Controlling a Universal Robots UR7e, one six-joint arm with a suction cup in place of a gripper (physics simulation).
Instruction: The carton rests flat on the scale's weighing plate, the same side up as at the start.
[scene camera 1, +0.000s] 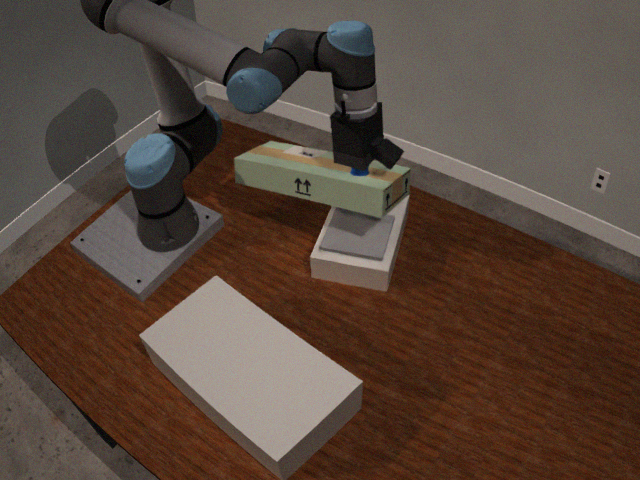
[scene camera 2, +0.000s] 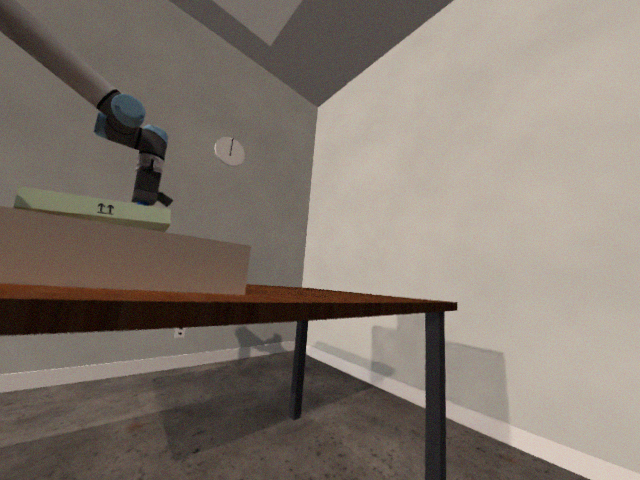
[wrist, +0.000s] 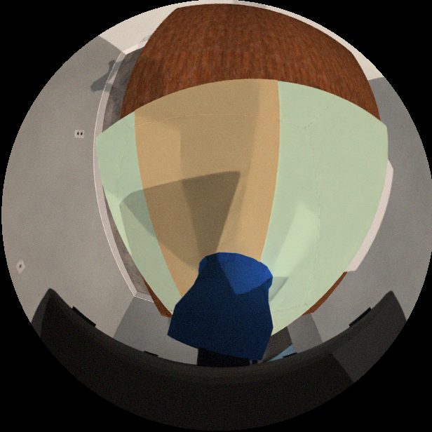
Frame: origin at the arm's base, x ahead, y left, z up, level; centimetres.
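Seen in the pictures: end effector, tool point: (scene camera 1: 360, 175); arm's base, origin of the base link: (scene camera 1: 168, 228).
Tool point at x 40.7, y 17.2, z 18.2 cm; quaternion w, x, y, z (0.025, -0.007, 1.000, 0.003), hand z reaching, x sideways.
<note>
Pixels of each thing's top centre, then the offset from my tool point to it. Level surfaces: height alone.
- white scale, middle of its top: (scene camera 1: 363, 218) dx -1.0, dy +3.0, dz -13.7 cm
- grey weighing plate, middle of its top: (scene camera 1: 358, 230) dx +0.0, dy -0.9, dz -13.7 cm
- large white block, middle of its top: (scene camera 1: 241, 359) (scene camera 2: 148, 236) dx -0.6, dy -39.6, dz -11.6 cm
- wooden table, its level: dz -21.4 cm
The light green carton (scene camera 1: 336, 190) (scene camera 2: 77, 204) (wrist: 340, 175) has a tan tape strip on top and upright arrows on its side. My suction cup gripper (scene camera 1: 359, 172) (scene camera 2: 143, 203) (wrist: 235, 275) is blue and sits on the carton's top, near its right end in scene camera 1, shut on it. The white scale (scene camera 1: 348, 272) carries a grey weighing plate (scene camera 1: 356, 240). The carton's right end is low over the back part of the plate, and its left part reaches out past the scale. Its underside is hidden, so I cannot tell whether it touches the plate.
A large white block (scene camera 1: 248, 356) (scene camera 2: 129, 258) lies on the wooden table (scene camera 1: 491, 330) (scene camera 2: 351, 298) (wrist: 250, 45), in front of the scale in scene camera 1. The arm's grey base plate (scene camera 1: 108, 248) is left of the scale. Walls stand behind the table.
</note>
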